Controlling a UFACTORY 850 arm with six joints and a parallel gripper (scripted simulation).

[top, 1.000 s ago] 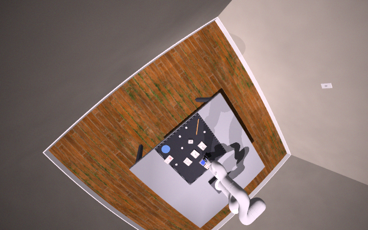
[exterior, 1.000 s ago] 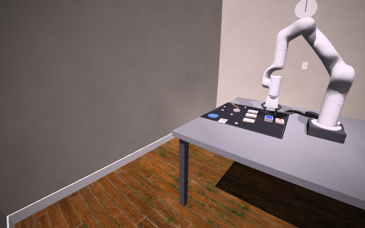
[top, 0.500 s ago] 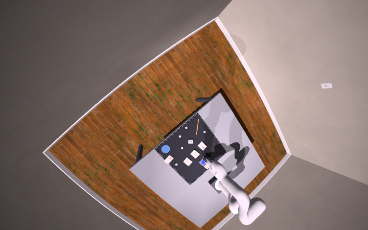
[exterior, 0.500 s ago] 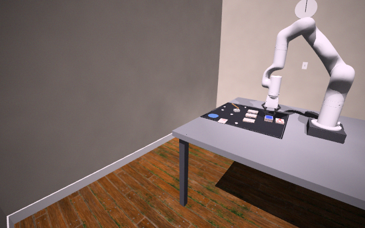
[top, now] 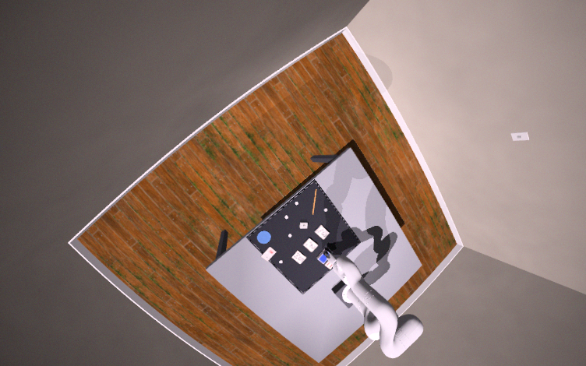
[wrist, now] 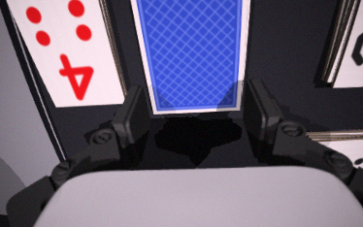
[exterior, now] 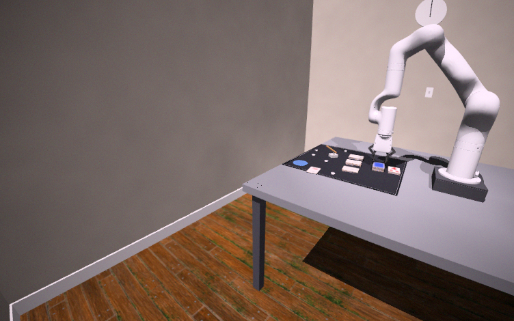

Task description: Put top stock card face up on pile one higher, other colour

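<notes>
Right now my hand is 3 cm to the right of the red 4 card and 3 cm above it. Round my hand: black card cloth: 18 cm ahead, 2 cm to the left, 6 cm below; red 4: 9 cm behind, 3 cm to the left, 4 cm below; black 2: 15 cm ahead, 3 cm to the left, 4 cm below.
</notes>
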